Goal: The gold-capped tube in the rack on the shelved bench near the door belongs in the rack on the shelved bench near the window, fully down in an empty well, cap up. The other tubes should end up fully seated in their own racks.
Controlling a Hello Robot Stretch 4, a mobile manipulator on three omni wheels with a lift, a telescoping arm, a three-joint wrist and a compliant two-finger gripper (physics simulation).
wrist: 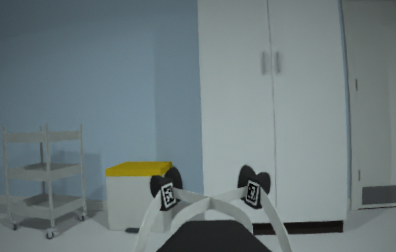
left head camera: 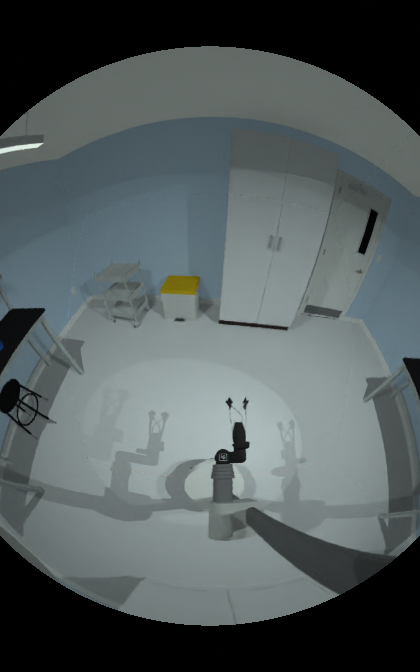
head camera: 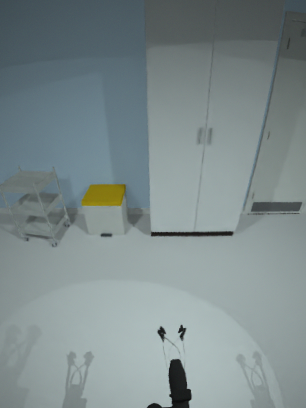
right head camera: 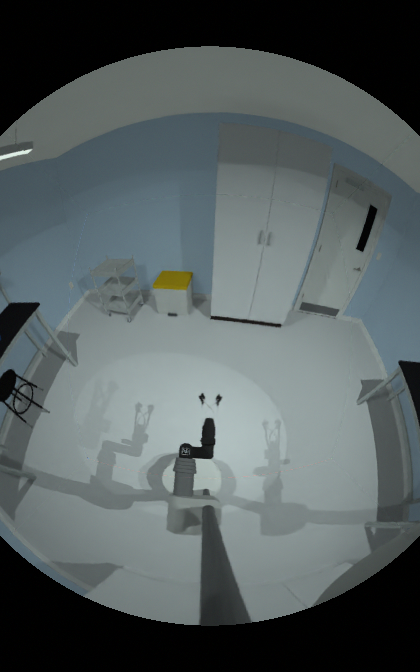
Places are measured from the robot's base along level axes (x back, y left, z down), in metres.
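Pixels of known places: gripper, fingertip midpoint: [wrist: 209, 180] [left head camera: 236, 397] [head camera: 171, 325] [right head camera: 210, 393].
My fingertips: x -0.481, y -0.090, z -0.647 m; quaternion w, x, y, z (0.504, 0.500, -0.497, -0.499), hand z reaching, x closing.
Observation:
For each thing: its middle in the pictures, then the offset to it from my fingertips. Level surfaces: height alone.
- dark-topped bench, surface height: dz -0.240 m
- yellow-lidded bin, body centre: [wrist: 141, 194] [head camera: 106, 210] [left head camera: 181, 298] [right head camera: 173, 293] dx -1.507, dy +0.509, dz +0.449 m
- black stool, body centre: [left head camera: 24, 407] [right head camera: 20, 396] dx +0.232, dy +1.947, dz +0.395 m
My gripper [head camera: 172, 332] [left head camera: 237, 402] [right head camera: 210, 398] [wrist: 209, 180] is open and empty, its two dark fingertips standing well apart above the floor in front of the robot. The gold-capped tube, the other tubes and both racks do not show in these views. Part of a dark-topped bench [left head camera: 19, 325] [right head camera: 17, 320] shows at the left edge of the two side head views. Part of another dark-topped bench [left head camera: 414, 374] [right head camera: 412, 375] shows at their right edge. Which of them, if either, is a shelved bench named in the task I cannot tell.
A tall white cabinet [head camera: 180, 100] [left head camera: 255, 225] [right head camera: 242, 220] [wrist: 237, 110] stands at the far wall beside a door [left head camera: 337, 265] [right head camera: 332, 260]. Left of it are a yellow-lidded bin [head camera: 104, 195] [wrist: 137, 169] and a three-tier cart [head camera: 27, 181] [wrist: 44, 171]. A black stool [left head camera: 10, 396] stands by the left bench.

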